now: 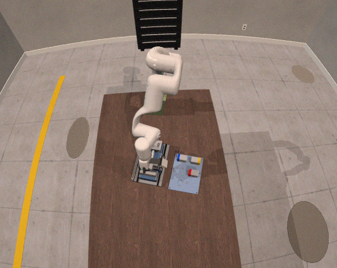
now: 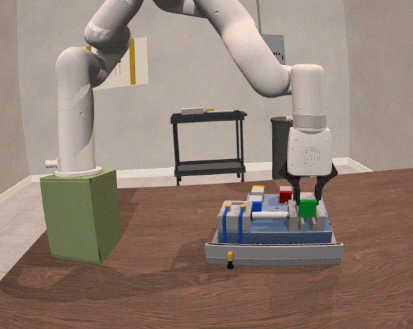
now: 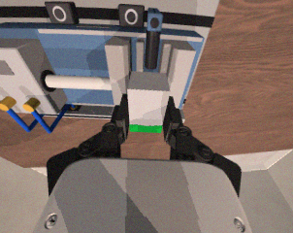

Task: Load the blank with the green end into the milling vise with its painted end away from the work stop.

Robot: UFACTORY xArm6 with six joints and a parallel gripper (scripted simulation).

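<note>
Now: the green-ended blank 2 cm below my hand. From my hand the other things lie so: fixed jaw: 5 cm below, 3 cm ahead, 1 cm to the right; then moving jaw: 5 cm below, 3 cm behind, 2 cm to the left; then dark work stop rod: 5 cm to the left, 4 cm below, 2 cm ahead.
</note>
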